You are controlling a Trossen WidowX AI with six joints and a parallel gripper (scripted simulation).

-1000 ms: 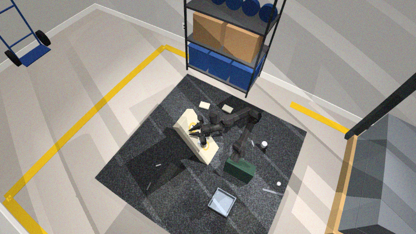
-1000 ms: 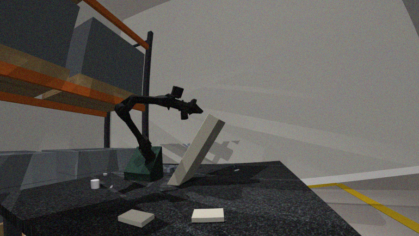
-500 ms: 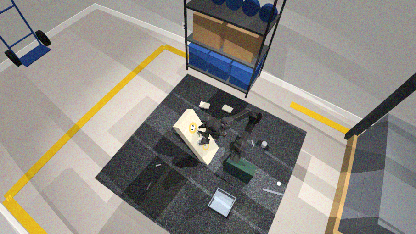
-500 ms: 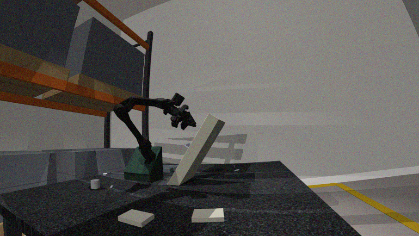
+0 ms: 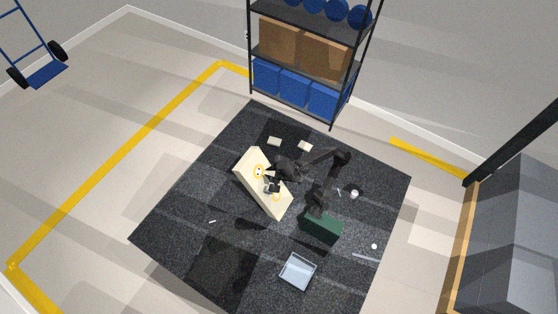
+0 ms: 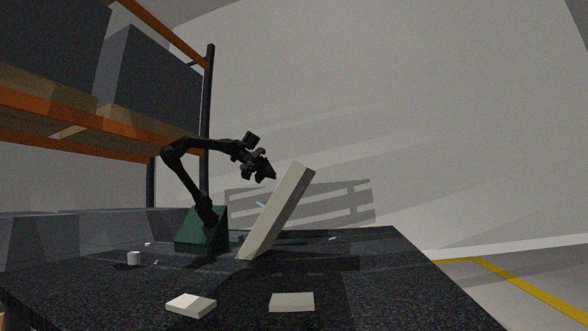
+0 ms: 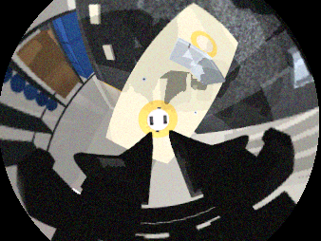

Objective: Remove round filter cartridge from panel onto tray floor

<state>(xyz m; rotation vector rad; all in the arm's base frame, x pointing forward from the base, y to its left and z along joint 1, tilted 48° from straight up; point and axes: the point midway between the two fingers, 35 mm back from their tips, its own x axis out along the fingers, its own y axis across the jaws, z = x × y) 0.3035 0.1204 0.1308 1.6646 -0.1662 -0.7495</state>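
Right now the round filter cartridge is 50 mm ahead of my gripper tip and 40 mm below it. From my gripper tip the other things lie so: tray 370 mm behind, 310 mm to the left, 300 mm below.
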